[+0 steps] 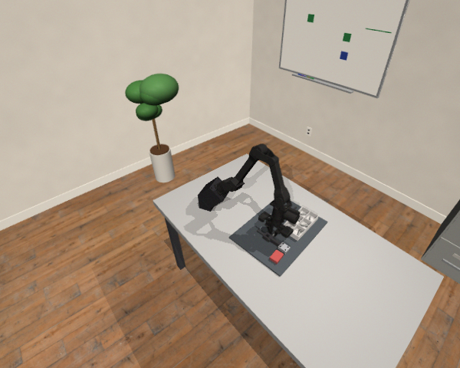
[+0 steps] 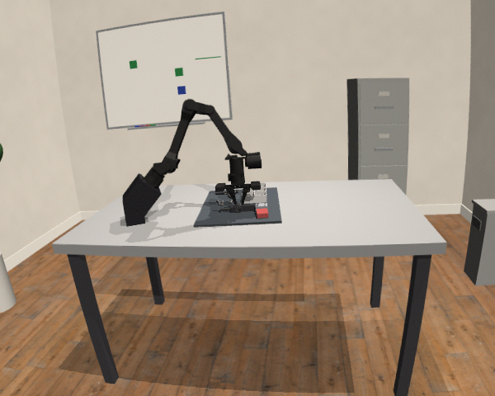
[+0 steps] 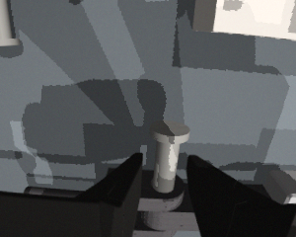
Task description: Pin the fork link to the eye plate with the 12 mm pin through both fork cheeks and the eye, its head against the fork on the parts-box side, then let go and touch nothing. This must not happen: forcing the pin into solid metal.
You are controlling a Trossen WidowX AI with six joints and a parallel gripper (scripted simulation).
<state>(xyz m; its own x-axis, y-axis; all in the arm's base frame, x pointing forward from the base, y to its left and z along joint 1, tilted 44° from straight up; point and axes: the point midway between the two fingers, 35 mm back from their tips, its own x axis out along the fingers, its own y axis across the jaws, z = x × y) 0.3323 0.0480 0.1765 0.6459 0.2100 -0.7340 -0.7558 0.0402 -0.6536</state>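
Now: hand 10 mm to the left of the grey headed pin and 30 mm above it. The rest, counted from my hand: mat (10 mm behind, 70 mm to the left, 50 mm below); small grey block (100 mm ahead, 10 mm to the right, 30 mm below); eye plate (20 mm ahead, 30 mm to the right, 30 mm below).
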